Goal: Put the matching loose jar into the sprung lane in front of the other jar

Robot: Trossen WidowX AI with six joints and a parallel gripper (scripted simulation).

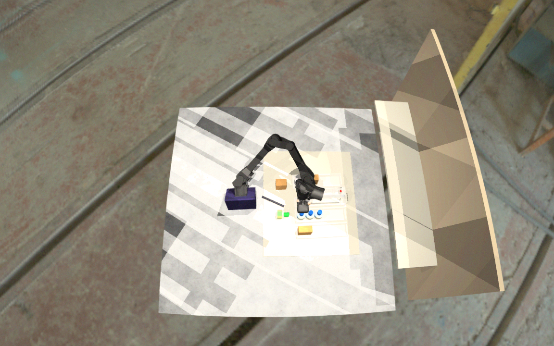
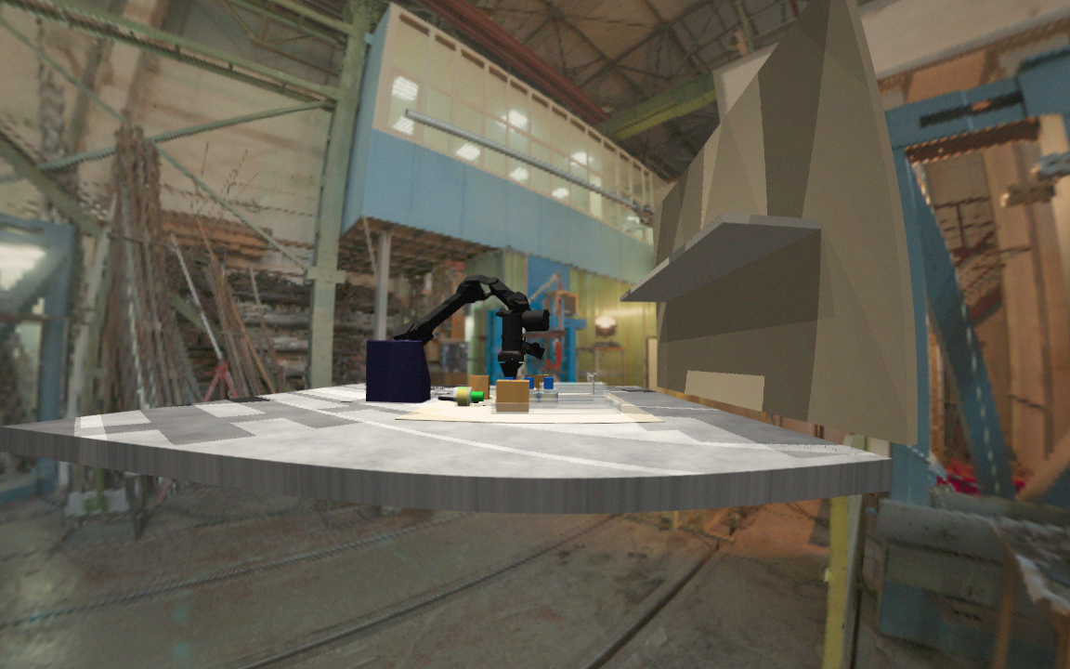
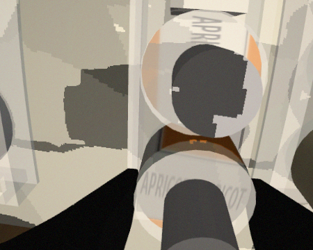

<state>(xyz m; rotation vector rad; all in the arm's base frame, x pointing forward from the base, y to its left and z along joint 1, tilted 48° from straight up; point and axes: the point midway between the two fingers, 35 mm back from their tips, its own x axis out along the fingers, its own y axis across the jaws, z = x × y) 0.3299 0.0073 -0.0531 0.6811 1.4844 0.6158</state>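
The dark rod lies 15 cm behind my gripper tip, 2 cm to the left of it and 4 cm below it. From my gripper tip the other things lie so: orange-brown block 10 cm behind, 11 cm to the left, 1 cm below; then lane 14 cm ahead, 2 cm to the left, 2 cm below.
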